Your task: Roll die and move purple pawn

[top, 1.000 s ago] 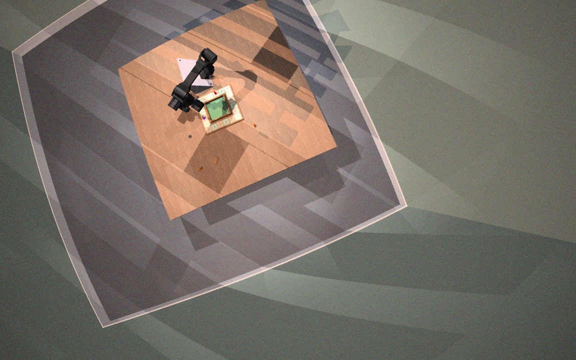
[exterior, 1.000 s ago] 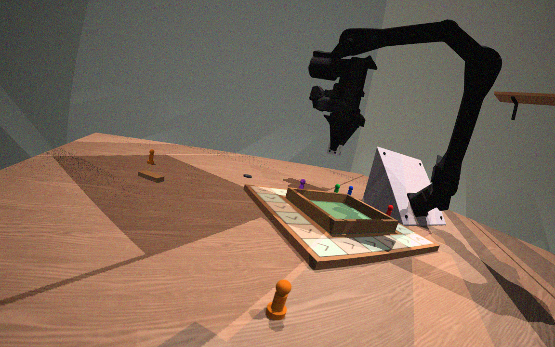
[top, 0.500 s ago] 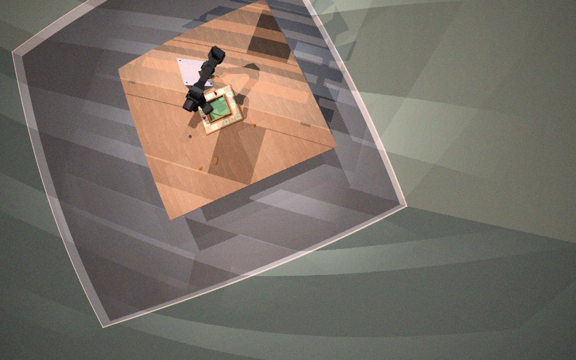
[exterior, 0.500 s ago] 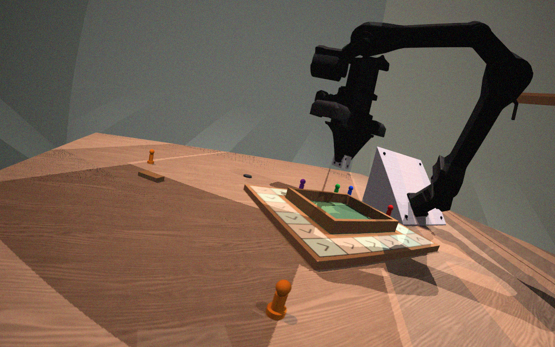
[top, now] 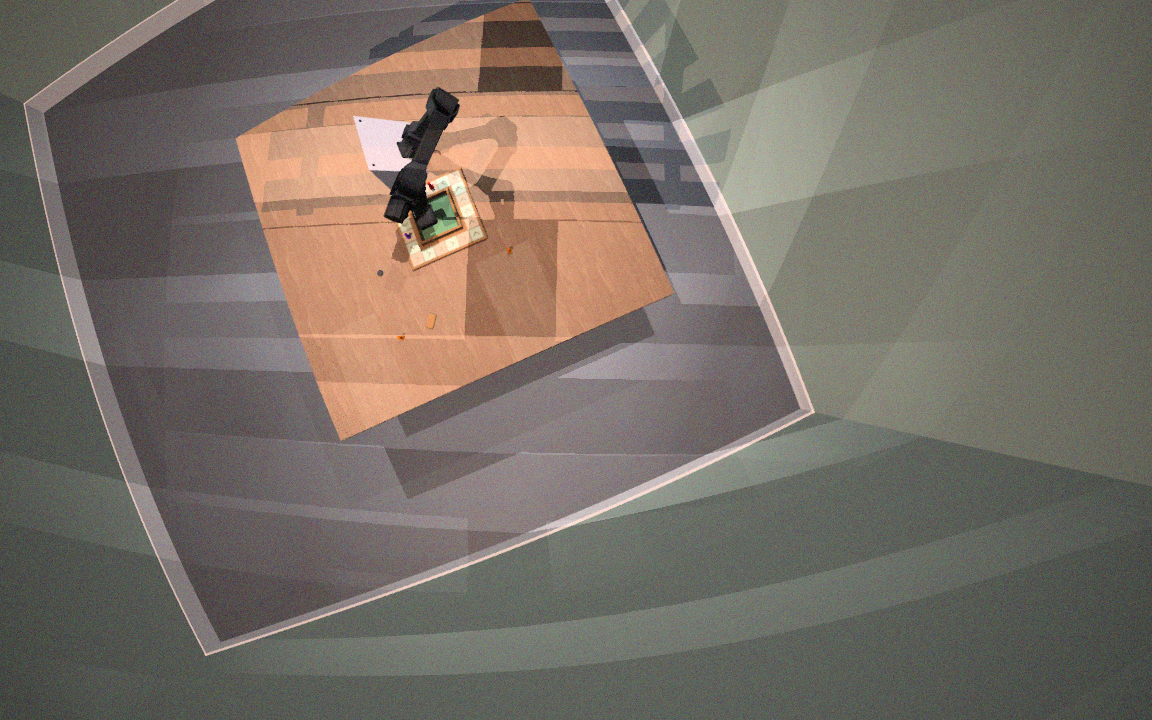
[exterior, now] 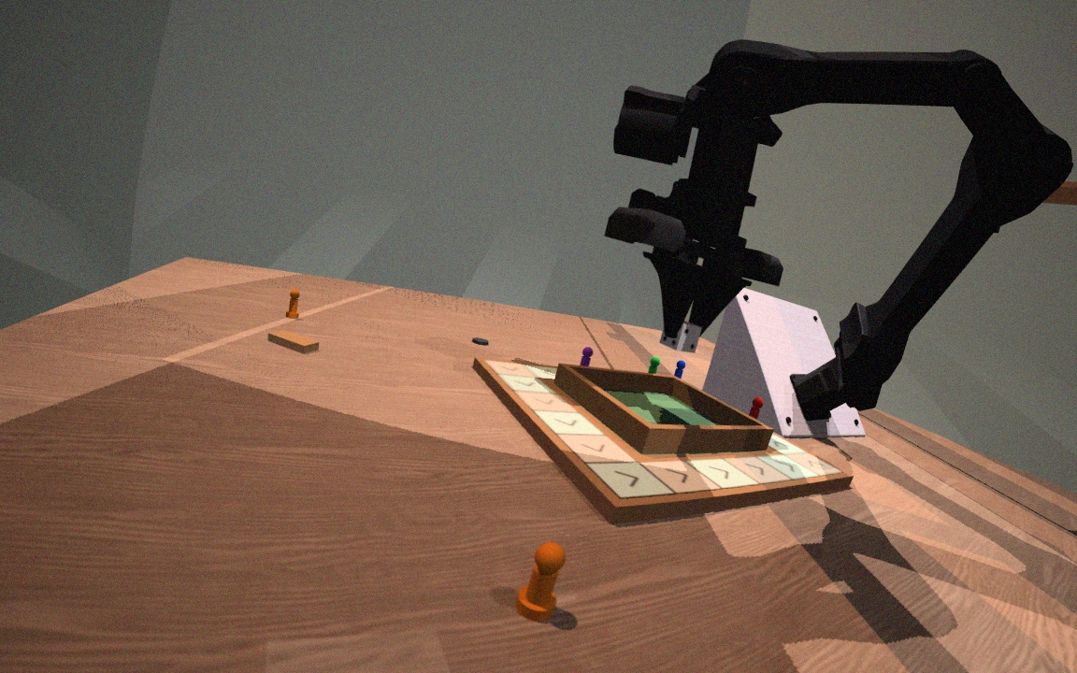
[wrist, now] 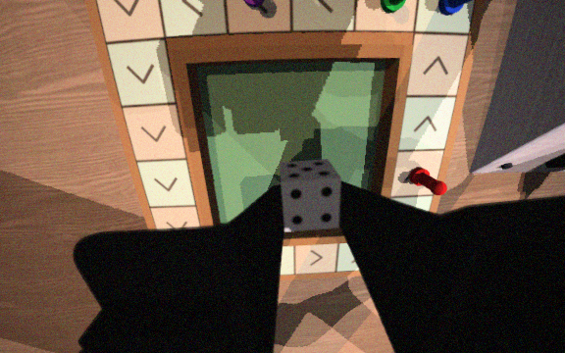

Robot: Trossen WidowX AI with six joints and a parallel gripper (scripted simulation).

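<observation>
Right now my gripper tip is 110 mm to the left of the purple pawn, 60 mm above it and 20 mm short of it. Round my gripper tip: white die right at my gripper tip; red pawn 110 mm behind, 60 mm below, 30 mm to the left; green pawn 110 mm to the right, 70 mm behind, 60 mm below.
</observation>
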